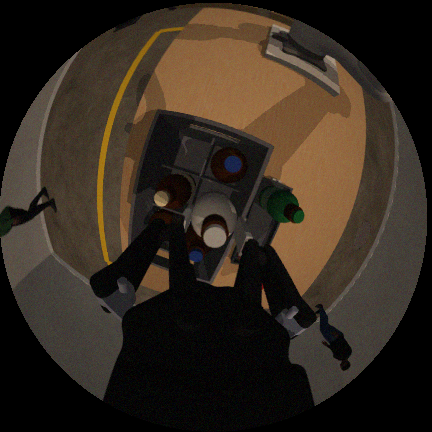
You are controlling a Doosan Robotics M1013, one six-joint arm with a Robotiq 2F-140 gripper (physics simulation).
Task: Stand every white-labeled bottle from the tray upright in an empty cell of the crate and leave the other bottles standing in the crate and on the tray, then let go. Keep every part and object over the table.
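Frame: origin at the arm's base, x down, y left, z ahead, level; centimetres.
Seen in the pictures: gripper, between the fingertips: (213, 218); arm's base, origin of its link: (302, 49).
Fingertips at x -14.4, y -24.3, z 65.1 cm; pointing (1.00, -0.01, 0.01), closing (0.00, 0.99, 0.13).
Observation:
Offsets run from my fingertips to a thing's top centre. "*": to the spot under its first point. Level surfaces: height alone.
My gripper (213, 218) is shut on a brown bottle with a white label and white cap @[dx -6.1, dy +0.0, dz +0.2 cm] (214, 210), upright over the crate @[* dx +5.9, dy +6.3, dz -11.8 cm] (256, 152); its base is hidden, so its height above the cell floor cannot be told. A brown blue-capped bottle @[dx +1.2, dy +1.6, dz -8.6 cm] (223, 165) stands in a far cell. A brown cream-capped bottle @[dx +1.2, dy -9.1, dz -1.8 cm] (176, 189) stands in a left cell, with a pale edge showing. Another blue-capped brown bottle @[dx +1.2, dy -2.4, dz +8.4 cm] (195, 247) is partly hidden below the held one. Part of another brown bottle @[dx +1.2, dy -11.0, dz +6.3 cm] (161, 217) shows beside the left finger. A green bottle @[dx +1.5, dy +15.7, dz -2.0 cm] (281, 205) stands on the tray @[* dx +16.9, dy +18.6, dz +8.1 cm] (270, 231).
The tray adjoins the crate's right side. A pale grey block-like fixture (300, 62) with a dark part on it lies at the table's upper right. A yellow floor line (103, 160) runs left of the table @[dx +17.5 cm] (215, 65). Two people (22, 212) (336, 340) show beyond it.

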